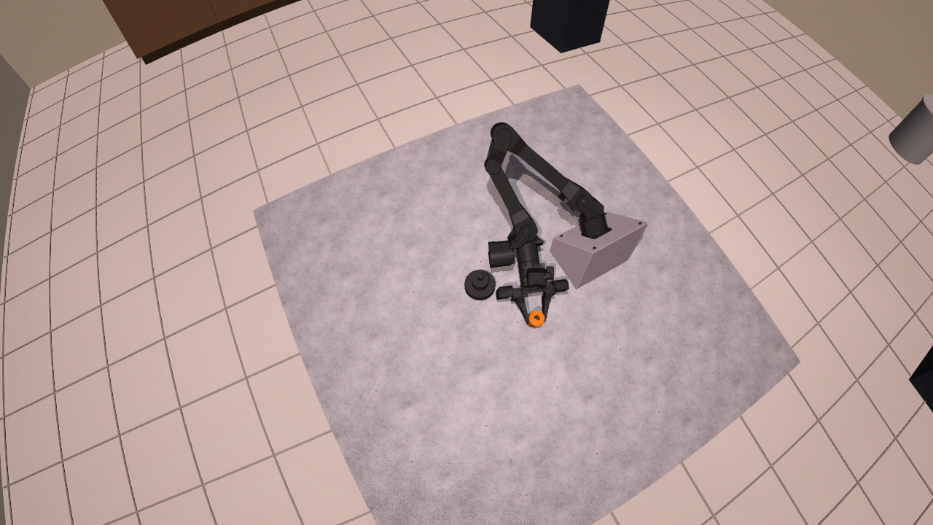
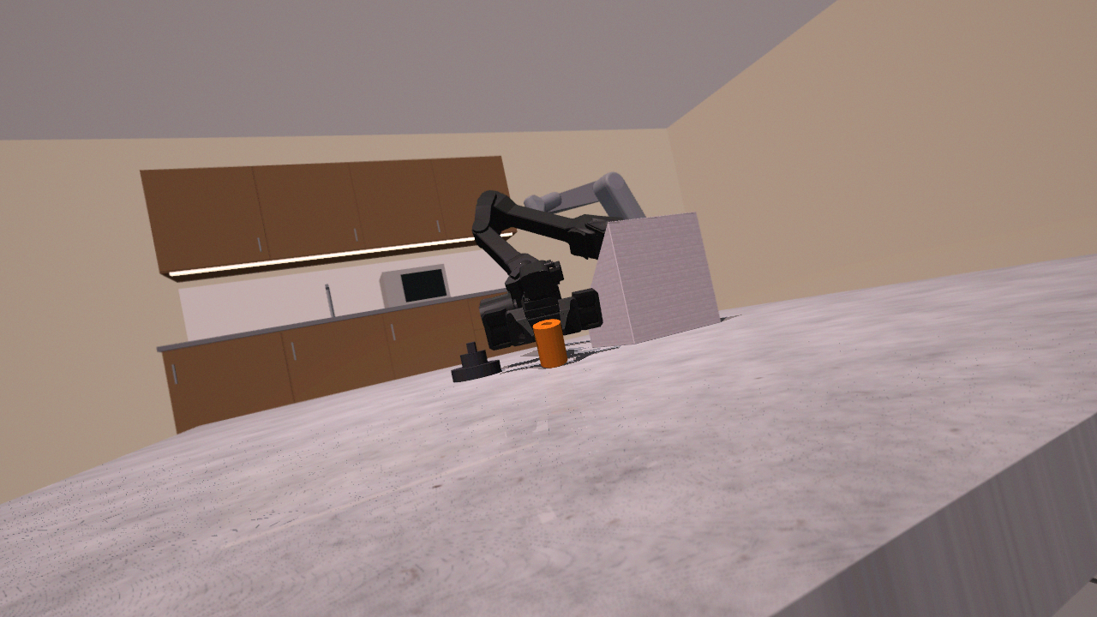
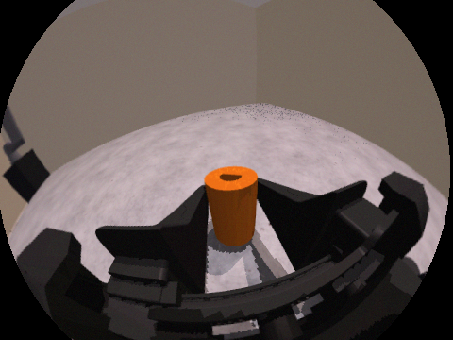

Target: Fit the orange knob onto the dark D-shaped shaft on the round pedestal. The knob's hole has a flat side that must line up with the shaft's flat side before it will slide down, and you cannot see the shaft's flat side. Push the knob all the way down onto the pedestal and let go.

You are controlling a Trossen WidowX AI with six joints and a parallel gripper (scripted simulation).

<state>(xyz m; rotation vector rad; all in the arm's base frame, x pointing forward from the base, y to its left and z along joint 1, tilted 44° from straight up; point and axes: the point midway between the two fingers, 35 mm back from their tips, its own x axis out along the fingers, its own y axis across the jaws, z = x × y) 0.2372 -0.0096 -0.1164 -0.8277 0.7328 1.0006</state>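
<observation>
Now: the dark round pedestal 60 mm ahead of my gripper tip, 180 mm to the right of it and 20 mm below it. Also, from my gripper tip: orange knob: 10 mm behind, 20 mm to the right, 10 mm below.
</observation>
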